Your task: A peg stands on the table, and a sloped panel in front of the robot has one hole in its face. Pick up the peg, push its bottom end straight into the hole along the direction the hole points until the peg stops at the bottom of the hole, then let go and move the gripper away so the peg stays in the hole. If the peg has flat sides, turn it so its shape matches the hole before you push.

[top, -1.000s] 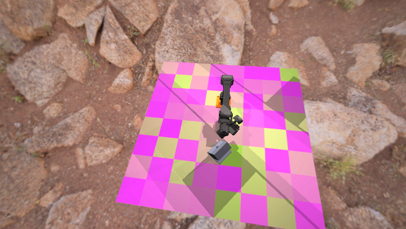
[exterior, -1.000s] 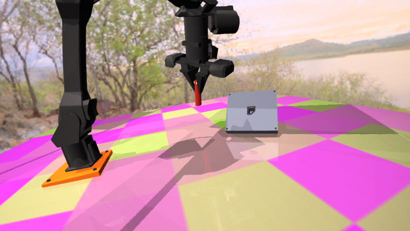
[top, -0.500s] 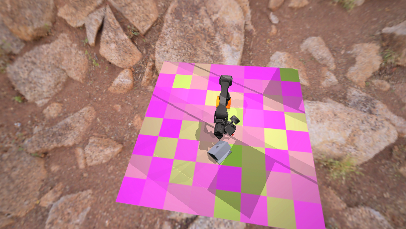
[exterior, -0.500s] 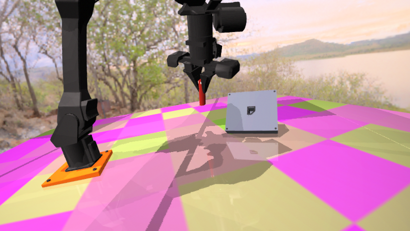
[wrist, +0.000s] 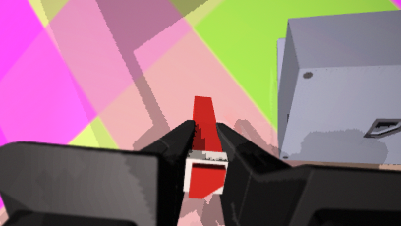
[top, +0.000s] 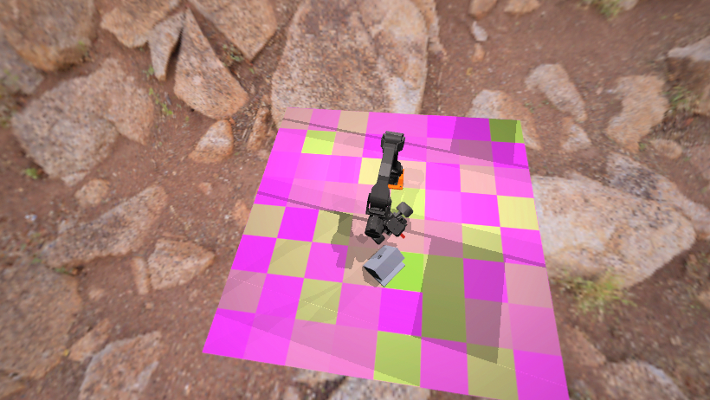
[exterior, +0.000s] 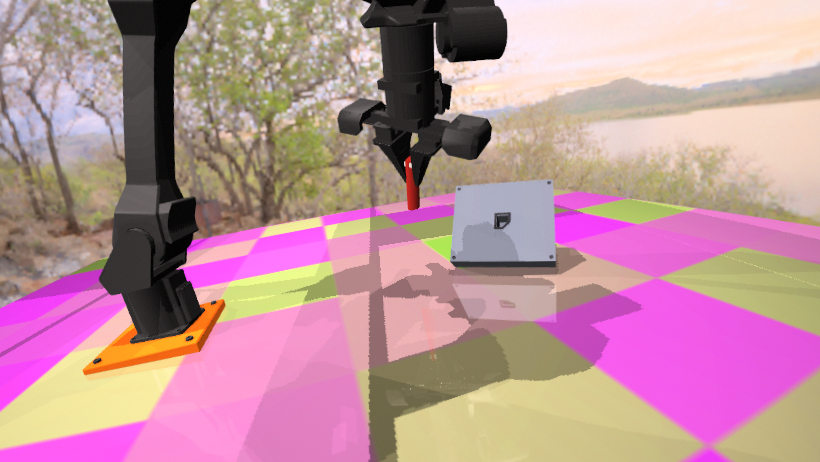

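My gripper tip is 110 mm short of the grey sloped panel, 40 mm to the left of it and 70 mm above it. Round my gripper tip: red peg (10 mm to the right, 10 mm above).
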